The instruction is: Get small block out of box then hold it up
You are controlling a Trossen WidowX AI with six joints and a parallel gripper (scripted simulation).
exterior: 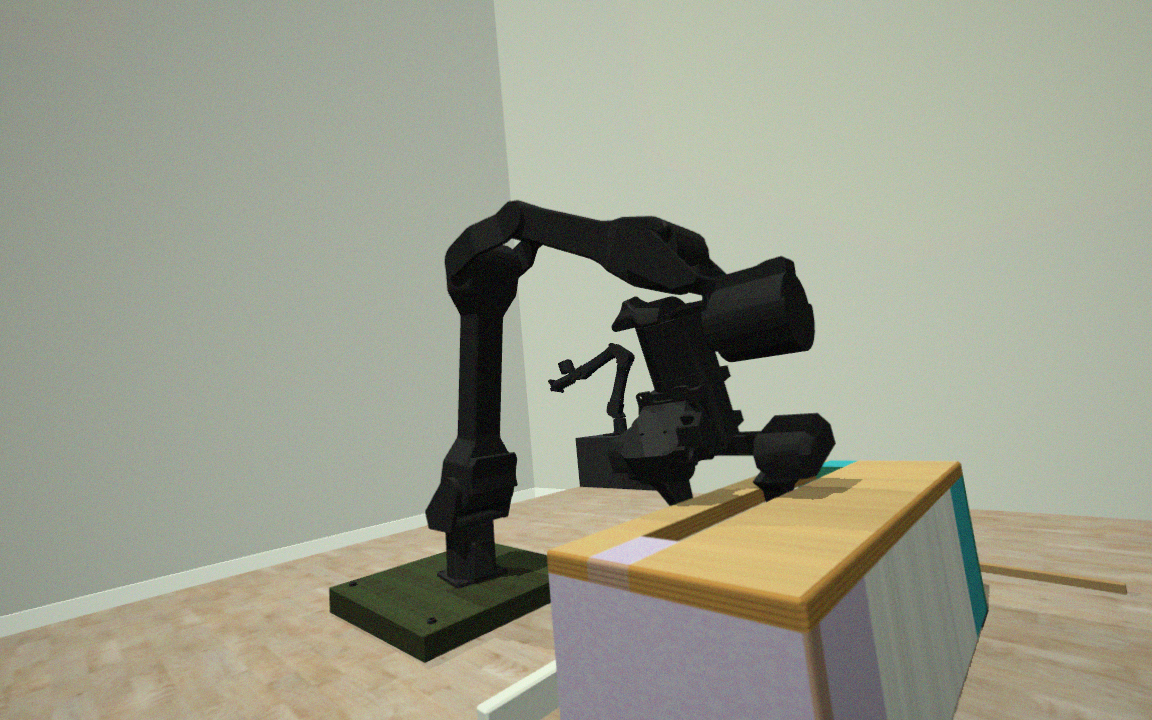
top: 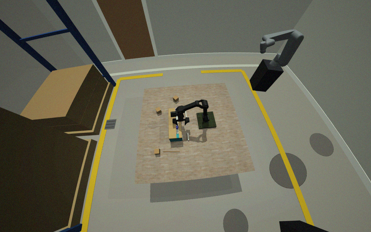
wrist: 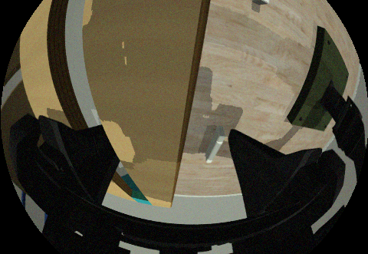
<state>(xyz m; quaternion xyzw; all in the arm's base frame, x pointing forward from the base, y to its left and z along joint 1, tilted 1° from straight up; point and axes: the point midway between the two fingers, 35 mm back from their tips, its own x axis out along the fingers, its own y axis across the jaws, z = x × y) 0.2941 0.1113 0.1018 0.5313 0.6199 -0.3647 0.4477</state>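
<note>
The blue block is 5 cm ahead of my gripper tip and 3 cm to the left of it. From my gripper tip the other things lie so: clear-fronted box 4 cm ahead, 2 cm to the right, 2 cm below; then thin wooden stick 9 cm ahead, 29 cm to the left, 8 cm below.
</note>
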